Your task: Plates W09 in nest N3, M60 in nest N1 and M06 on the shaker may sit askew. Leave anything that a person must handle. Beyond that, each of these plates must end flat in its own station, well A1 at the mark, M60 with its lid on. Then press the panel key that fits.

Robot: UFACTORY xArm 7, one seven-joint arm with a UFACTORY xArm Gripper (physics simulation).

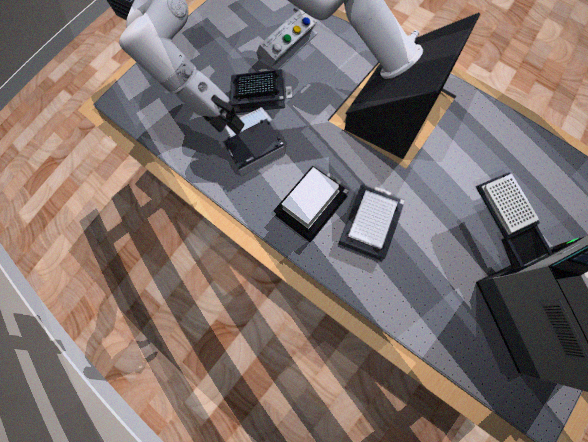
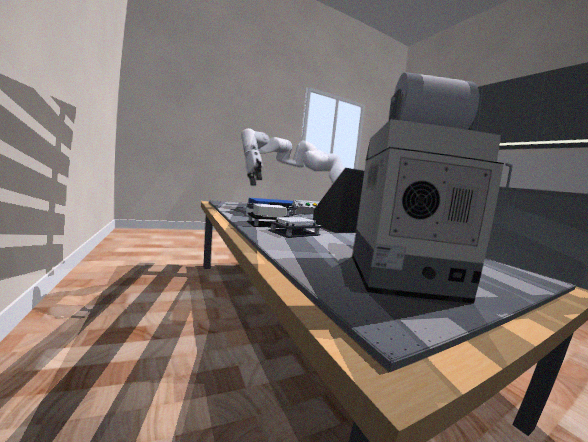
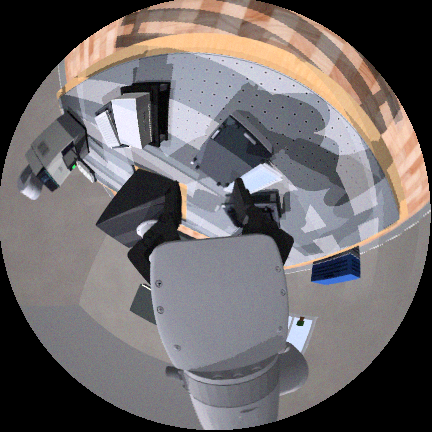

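My gripper (image 1: pixel 231 121) (image 2: pixel 254 181) (image 3: pixel 206 186) is open and empty, high above the table's far end. Below it stand a dark station (image 1: pixel 255 144) (image 3: pixel 232 150) with a bare top and a pale bluish rectangular piece (image 1: pixel 256 119) (image 3: pixel 260 179) beside it. A black well plate (image 1: pixel 256 84) sits on a dark station behind. A smooth-topped white plate (image 1: pixel 311 196) (image 2: pixel 268 210) (image 3: pixel 131 120) sits on a black nest. A white well plate (image 1: pixel 374 219) (image 2: pixel 295 220) (image 3: pixel 106 128) sits on the neighbouring nest. Plate labels and A1 marks are too small to read. The key panel (image 1: pixel 281 46) has white, green, yellow and blue keys.
Another white well plate (image 1: pixel 510 202) lies by the open tray of the big grey instrument (image 1: pixel 537 320) (image 2: pixel 425 210) (image 3: pixel 55 150). A tall black wedge-shaped block (image 1: pixel 400 100) (image 2: pixel 342 200) (image 3: pixel 135 202) stands by the arm's base. A blue rack (image 3: pixel 336 270) shows beyond the table edge.
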